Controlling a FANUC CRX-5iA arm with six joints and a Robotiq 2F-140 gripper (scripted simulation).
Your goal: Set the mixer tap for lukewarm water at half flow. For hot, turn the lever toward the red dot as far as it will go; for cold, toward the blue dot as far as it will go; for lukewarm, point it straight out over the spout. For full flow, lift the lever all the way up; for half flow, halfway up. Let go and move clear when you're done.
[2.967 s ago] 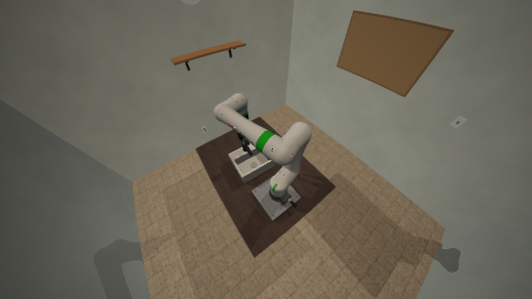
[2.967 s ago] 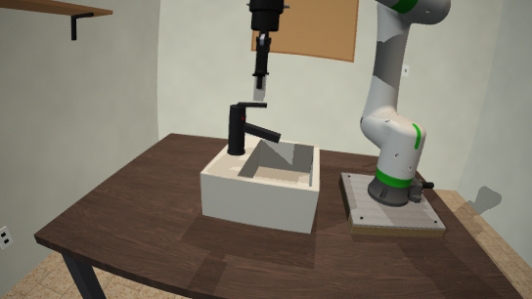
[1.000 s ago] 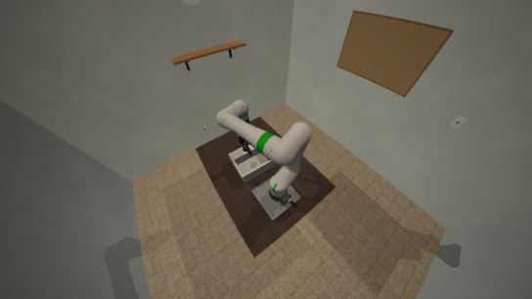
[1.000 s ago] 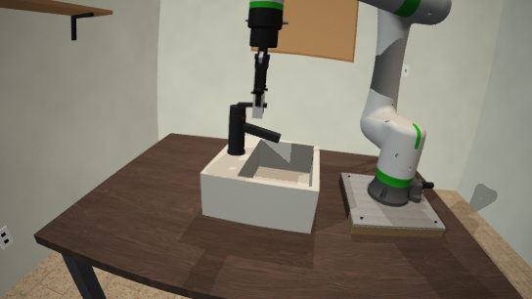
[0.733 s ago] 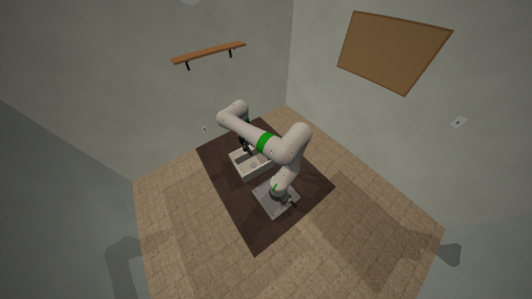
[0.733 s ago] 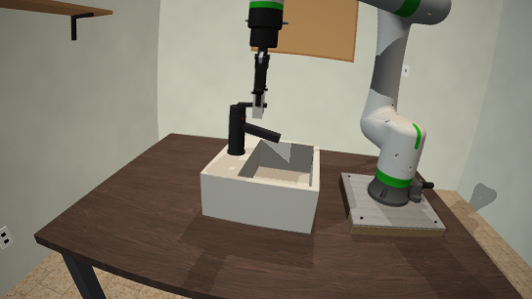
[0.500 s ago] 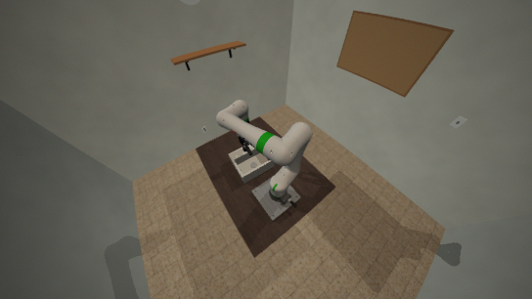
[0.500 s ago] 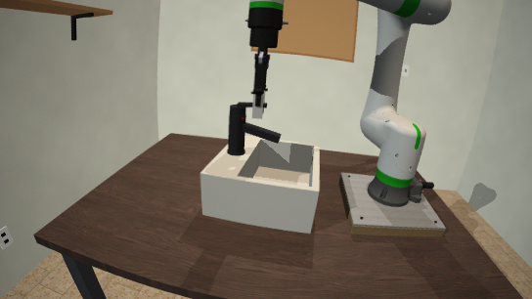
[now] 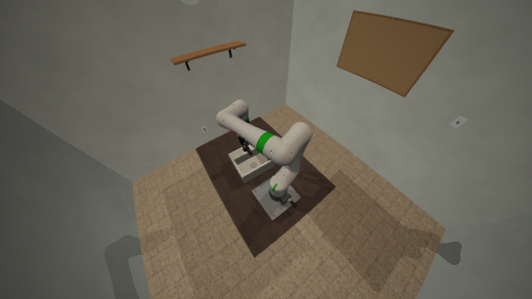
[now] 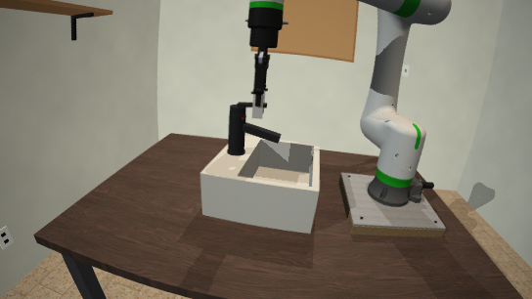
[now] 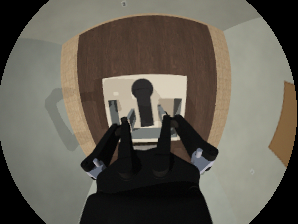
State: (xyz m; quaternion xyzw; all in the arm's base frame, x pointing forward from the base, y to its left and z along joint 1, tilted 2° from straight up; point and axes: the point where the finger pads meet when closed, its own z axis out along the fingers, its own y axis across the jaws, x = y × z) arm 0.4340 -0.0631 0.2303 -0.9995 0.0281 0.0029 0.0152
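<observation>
Now: hand 20 mm short of the lever. Round my hand: black mixer tap (50 mm below, 40 mm ahead); then white sink basin (240 mm below, 60 mm behind, 20 mm to the left).
</observation>
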